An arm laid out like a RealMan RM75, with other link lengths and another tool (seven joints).
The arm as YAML. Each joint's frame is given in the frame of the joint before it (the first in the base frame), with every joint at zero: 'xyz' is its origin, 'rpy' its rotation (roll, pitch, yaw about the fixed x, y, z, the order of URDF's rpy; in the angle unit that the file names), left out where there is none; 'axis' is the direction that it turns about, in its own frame. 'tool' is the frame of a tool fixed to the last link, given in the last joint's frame.
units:
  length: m
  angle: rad
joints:
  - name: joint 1
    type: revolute
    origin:
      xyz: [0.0, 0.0, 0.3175]
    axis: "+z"
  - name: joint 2
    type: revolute
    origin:
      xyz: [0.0, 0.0, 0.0]
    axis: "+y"
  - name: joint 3
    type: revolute
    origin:
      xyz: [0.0, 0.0, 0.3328]
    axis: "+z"
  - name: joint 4
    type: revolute
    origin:
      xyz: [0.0, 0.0, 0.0]
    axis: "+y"
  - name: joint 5
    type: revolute
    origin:
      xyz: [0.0, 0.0, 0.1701]
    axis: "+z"
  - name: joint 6
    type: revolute
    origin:
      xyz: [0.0, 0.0, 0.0]
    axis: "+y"
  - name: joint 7
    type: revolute
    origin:
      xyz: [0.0, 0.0, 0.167]
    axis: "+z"
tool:
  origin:
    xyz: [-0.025, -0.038, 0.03]
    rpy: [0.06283, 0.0, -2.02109]
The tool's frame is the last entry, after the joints.
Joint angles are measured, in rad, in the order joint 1, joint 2, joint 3, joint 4, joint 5, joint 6, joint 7. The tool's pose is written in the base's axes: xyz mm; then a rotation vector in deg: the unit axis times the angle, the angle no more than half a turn. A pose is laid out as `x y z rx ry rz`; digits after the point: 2 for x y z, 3 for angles.
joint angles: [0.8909 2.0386 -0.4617 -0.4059 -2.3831 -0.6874 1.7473]
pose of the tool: 307.57 551.60 52.32 -114.111 -77.329 -41.200
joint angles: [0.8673 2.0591 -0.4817 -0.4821 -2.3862 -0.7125 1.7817]
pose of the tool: 308.28 548.38 57.19 -113.200 -76.701 -41.551
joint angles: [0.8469 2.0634 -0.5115 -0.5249 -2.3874 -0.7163 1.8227]
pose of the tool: 313.56 545.99 63.87 -113.049 -75.510 -42.639
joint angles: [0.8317 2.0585 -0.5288 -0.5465 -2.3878 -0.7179 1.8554]
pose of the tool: 320.10 544.36 71.28 -113.210 -74.016 -43.469
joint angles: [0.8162 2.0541 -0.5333 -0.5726 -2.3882 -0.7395 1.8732]
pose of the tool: 324.82 541.80 77.83 -113.303 -73.271 -43.461
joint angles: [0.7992 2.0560 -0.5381 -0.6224 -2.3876 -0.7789 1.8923]
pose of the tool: 324.90 539.16 84.68 -112.871 -73.164 -42.845
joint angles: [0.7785 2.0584 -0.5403 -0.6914 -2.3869 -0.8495 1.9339]
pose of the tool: 323.07 534.50 91.85 -113.084 -72.513 -40.672
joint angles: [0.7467 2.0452 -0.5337 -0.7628 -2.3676 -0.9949 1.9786]
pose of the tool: 321.80 523.03 98.28 -115.111 -72.349 -34.818
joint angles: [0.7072 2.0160 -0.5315 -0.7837 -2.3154 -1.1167 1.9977]
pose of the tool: 327.81 508.58 104.84 -117.304 -71.464 -28.791
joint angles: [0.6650 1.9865 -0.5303 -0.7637 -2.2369 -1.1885 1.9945]
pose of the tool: 337.82 494.65 110.80 -118.388 -69.018 -23.412
